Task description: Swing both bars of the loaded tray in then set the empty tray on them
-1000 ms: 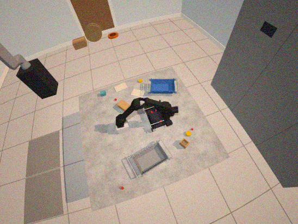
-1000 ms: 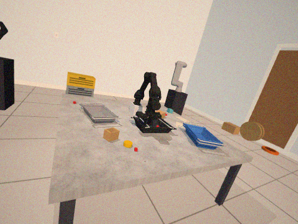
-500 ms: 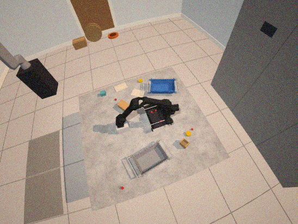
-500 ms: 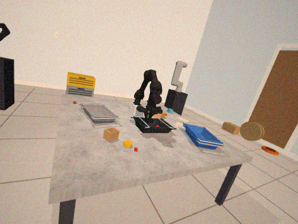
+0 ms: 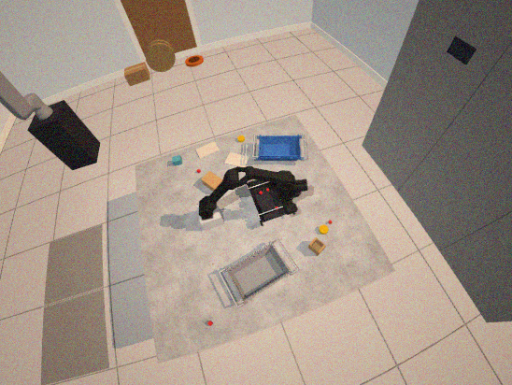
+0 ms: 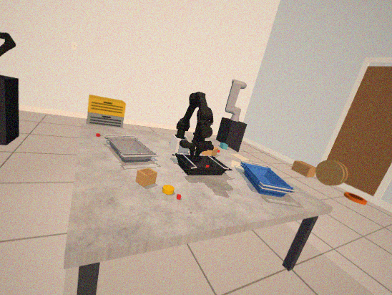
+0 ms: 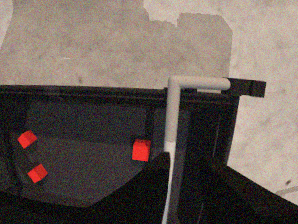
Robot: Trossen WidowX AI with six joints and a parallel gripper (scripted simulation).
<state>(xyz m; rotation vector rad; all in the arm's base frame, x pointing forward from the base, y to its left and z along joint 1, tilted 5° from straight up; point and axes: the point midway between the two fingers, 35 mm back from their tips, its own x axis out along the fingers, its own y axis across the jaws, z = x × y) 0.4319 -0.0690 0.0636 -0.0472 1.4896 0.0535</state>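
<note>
Right now my gripper tip is 31 cm to the left of the grey tray, 24 cm past it and 4 cm above it. The rest, counted from my gripper tip: tan box: 26 cm to the right, 10 cm ahead, 7 cm below; then red block: 23 cm ahead, 15 cm to the right, 8 cm below; then tan block: 37 cm behind, 32 cm to the left, 6 cm below.
</note>
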